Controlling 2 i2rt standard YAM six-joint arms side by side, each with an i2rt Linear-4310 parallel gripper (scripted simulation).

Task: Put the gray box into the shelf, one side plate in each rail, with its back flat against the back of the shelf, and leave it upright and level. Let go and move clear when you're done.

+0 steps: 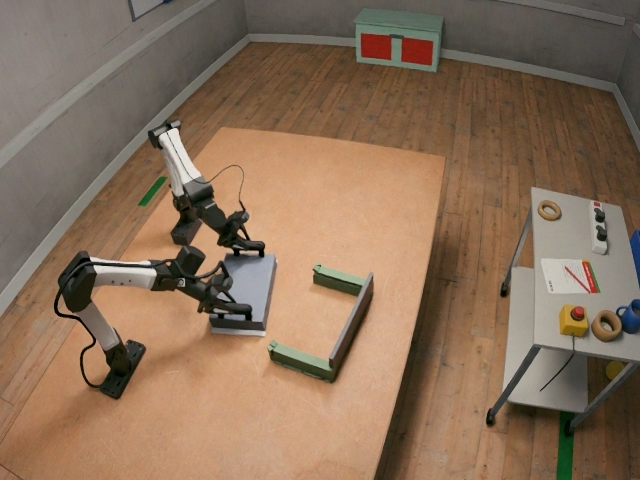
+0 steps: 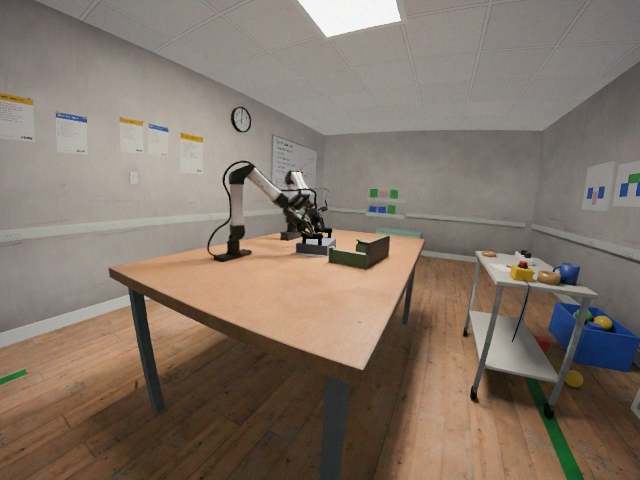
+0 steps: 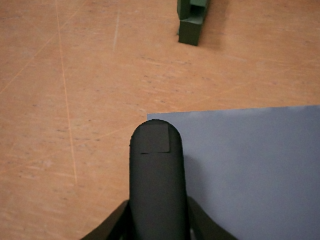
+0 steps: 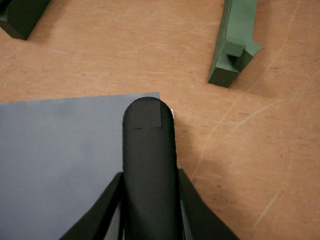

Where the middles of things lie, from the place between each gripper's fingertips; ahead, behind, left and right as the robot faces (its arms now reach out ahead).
Right now my left hand (image 1: 249, 246) is 10 mm short of the gray box (image 1: 253, 274), 120 mm to the left of it and 50 mm above it.
The gray box is 20 mm behind my right hand (image 1: 234, 308), 120 mm to the left of it and 50 mm below it.
